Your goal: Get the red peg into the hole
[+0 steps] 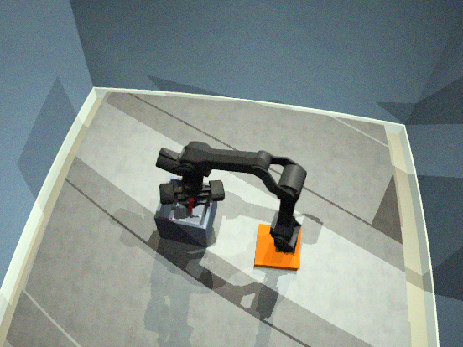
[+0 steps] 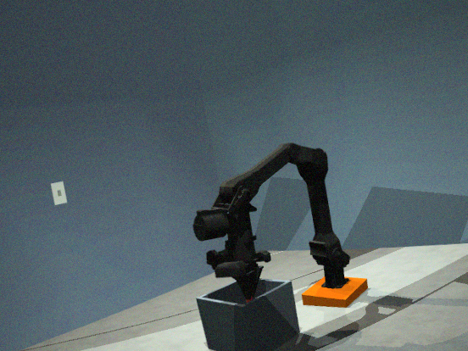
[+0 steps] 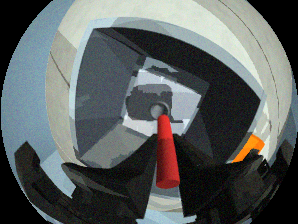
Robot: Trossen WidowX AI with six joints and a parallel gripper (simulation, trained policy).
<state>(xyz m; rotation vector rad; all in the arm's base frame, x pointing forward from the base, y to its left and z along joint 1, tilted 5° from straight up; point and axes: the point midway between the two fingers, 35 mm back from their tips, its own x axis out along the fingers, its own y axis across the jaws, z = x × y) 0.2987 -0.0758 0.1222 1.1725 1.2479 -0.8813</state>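
Right now my gripper tip is 10 mm below the red peg. Also, from my gripper tip: light grey plate (70 mm below, 10 mm to the right, 10 mm ahead).
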